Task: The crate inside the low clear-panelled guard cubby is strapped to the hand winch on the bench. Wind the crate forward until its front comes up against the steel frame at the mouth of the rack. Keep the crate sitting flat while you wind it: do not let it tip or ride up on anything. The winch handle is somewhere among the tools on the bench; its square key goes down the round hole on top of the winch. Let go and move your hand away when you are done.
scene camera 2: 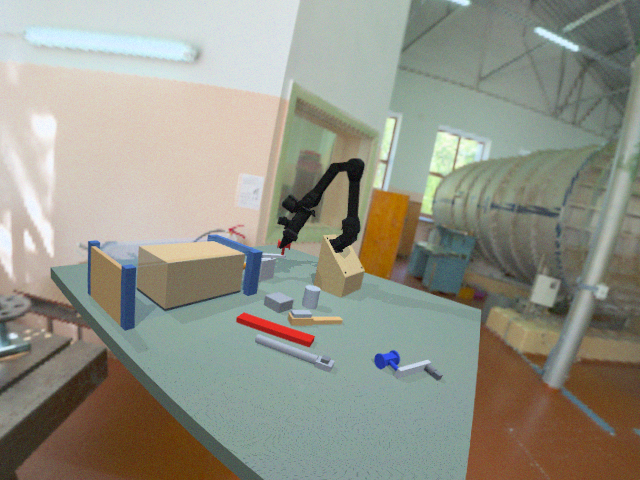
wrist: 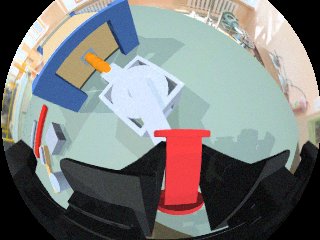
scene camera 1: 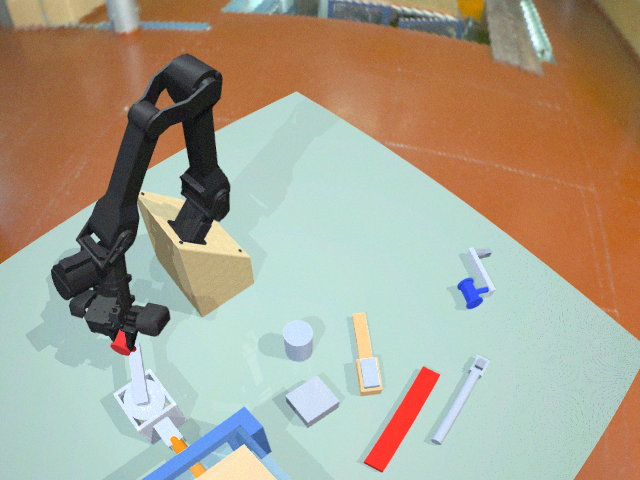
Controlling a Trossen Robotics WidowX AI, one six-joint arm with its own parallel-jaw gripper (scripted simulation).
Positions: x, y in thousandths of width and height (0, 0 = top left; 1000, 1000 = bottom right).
Note:
In view: my gripper (scene camera 1: 196, 728), a red knob (wrist: 567, 815) and a grey block (scene camera 1: 488, 836).
My gripper is seen too in the wrist view (wrist: 558, 610).

